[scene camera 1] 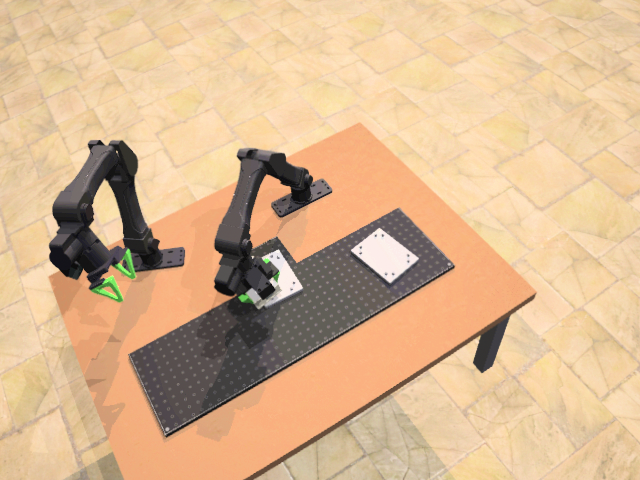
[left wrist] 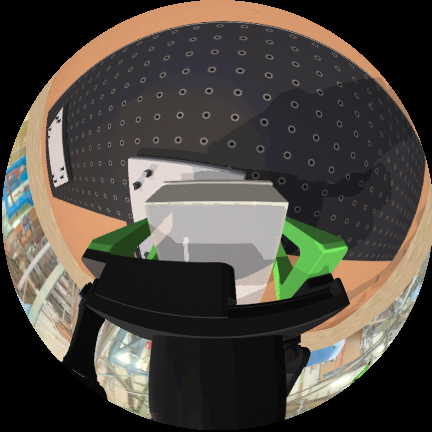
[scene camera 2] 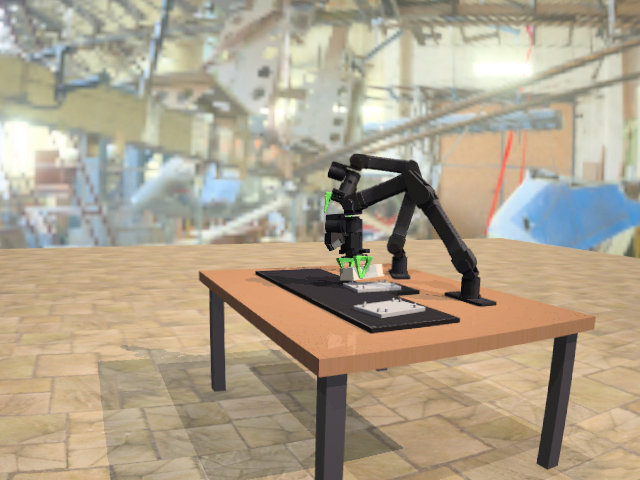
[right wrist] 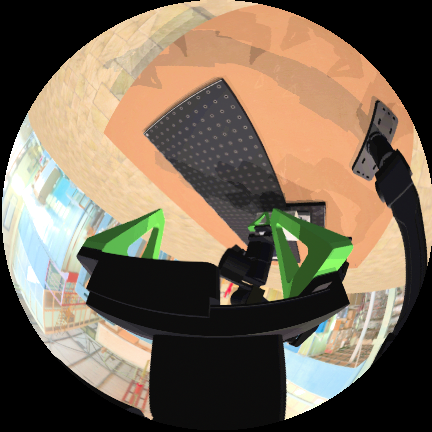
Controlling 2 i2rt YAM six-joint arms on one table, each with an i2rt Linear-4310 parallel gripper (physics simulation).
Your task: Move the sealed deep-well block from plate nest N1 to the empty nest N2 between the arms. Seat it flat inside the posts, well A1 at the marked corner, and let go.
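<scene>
Left gripper (left wrist: 216, 214) carrying white block (left wrist: 239, 222), clear of everything else. White nest plate (left wrist: 145, 173). Right gripper (scene camera 1: 128, 289) open, holding nothing. White nest plate (scene camera 1: 287, 280). Left gripper (right wrist: 270, 221).
</scene>
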